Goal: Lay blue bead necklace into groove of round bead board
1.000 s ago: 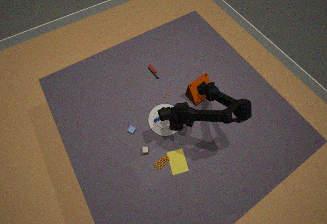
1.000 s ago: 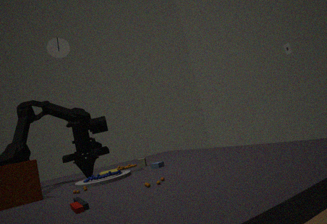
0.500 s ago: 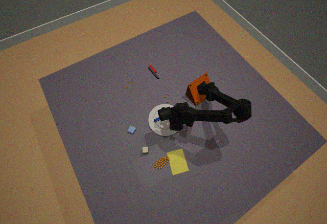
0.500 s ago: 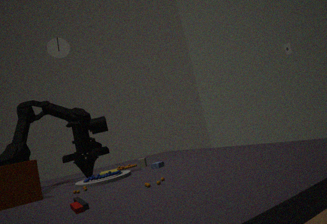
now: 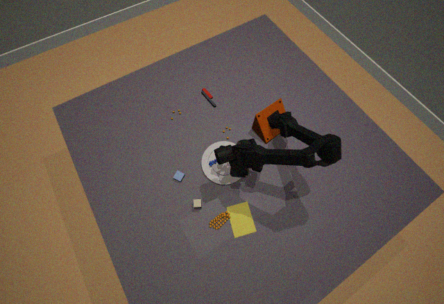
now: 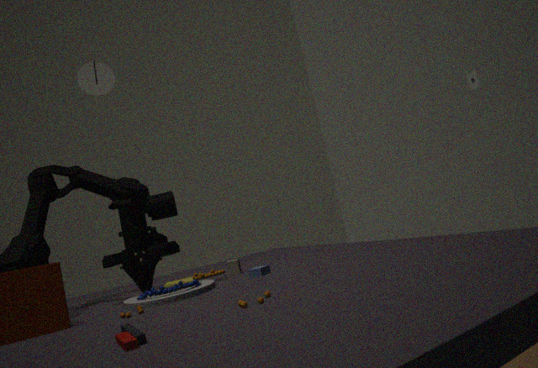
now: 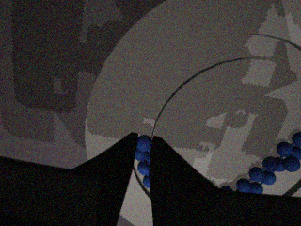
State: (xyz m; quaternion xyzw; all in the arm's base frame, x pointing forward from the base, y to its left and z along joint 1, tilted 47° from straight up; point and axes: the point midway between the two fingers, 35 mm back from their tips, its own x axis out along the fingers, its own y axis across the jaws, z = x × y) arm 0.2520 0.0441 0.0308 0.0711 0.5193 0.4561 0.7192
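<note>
Now: the round white bead board 4 cm ahead of my gripper tip, 5 cm to the right of it and 1 cm below it. Also, from my gripper tip: cream cube (23 cm ahead, 2 cm to the left); yellow sheet (13 cm ahead, 18 cm to the left, 1 cm below); light blue cube (23 cm ahead, 12 cm to the right, 1 cm below).
</note>
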